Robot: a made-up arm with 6 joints. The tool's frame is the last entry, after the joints.
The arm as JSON. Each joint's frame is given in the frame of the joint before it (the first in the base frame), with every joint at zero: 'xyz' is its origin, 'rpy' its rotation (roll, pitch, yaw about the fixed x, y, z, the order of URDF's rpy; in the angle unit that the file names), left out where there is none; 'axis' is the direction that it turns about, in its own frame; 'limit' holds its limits. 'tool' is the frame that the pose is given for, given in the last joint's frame.
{
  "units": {
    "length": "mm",
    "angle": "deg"
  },
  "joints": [
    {
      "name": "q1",
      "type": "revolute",
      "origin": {
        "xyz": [
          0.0,
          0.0,
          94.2
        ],
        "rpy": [
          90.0,
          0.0,
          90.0
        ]
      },
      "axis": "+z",
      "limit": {
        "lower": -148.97,
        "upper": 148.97
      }
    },
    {
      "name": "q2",
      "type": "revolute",
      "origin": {
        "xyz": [
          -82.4,
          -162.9,
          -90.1
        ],
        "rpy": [
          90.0,
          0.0,
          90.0
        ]
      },
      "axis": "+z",
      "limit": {
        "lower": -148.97,
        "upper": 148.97
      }
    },
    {
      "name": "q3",
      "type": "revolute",
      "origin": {
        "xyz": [
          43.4,
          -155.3,
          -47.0
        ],
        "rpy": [
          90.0,
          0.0,
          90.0
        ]
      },
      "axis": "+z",
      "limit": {
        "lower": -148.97,
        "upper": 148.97
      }
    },
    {
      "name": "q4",
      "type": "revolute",
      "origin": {
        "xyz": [
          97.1,
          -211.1,
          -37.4
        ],
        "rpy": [
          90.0,
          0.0,
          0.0
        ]
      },
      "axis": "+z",
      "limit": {
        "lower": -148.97,
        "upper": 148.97
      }
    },
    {
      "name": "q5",
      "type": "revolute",
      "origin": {
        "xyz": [
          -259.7,
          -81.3,
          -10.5
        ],
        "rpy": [
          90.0,
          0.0,
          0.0
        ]
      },
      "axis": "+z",
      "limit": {
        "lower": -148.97,
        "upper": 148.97
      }
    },
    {
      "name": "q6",
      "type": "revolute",
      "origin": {
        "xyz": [
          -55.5,
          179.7,
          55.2
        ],
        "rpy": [
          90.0,
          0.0,
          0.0
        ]
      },
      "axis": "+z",
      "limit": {
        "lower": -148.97,
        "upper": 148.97
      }
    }
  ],
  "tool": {
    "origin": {
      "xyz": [
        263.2,
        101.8,
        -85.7
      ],
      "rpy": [
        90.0,
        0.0,
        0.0
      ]
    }
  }
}
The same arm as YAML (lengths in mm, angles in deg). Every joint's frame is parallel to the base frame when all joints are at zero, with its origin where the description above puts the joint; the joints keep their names.
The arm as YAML. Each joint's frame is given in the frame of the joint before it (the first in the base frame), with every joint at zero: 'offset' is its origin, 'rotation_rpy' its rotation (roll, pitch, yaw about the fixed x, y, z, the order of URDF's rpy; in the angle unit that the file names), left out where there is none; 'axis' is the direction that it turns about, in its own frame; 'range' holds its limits. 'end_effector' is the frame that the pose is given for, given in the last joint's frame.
length_unit: mm
angle_unit: deg
chain:
  - id: q1
    offset: [0.0, 0.0, 94.2]
    axis: [1.0, 0.0, 0.0]
    range: [-148.97, 148.97]
  - id: q2
    offset: [-90.1, -82.4, -162.9]
    axis: [0.0, 1.0, 0.0]
    range: [-148.97, 148.97]
  - id: q3
    offset: [-155.3, -47.0, 43.4]
    axis: [0.0, 0.0, 1.0]
    range: [-148.97, 148.97]
  - id: q4
    offset: [97.1, -211.1, -37.4]
    axis: [0.0, -1.0, 0.0]
    range: [-148.97, 148.97]
  - id: q5
    offset: [-259.7, 10.5, -81.3]
    axis: [0.0, 0.0, -1.0]
    range: [-148.97, 148.97]
  - id: q6
    offset: [-55.5, -179.7, -55.2]
    axis: [0.0, 1.0, 0.0]
    range: [-148.97, 148.97]
end_effector:
  offset: [263.2, -85.7, -101.8]

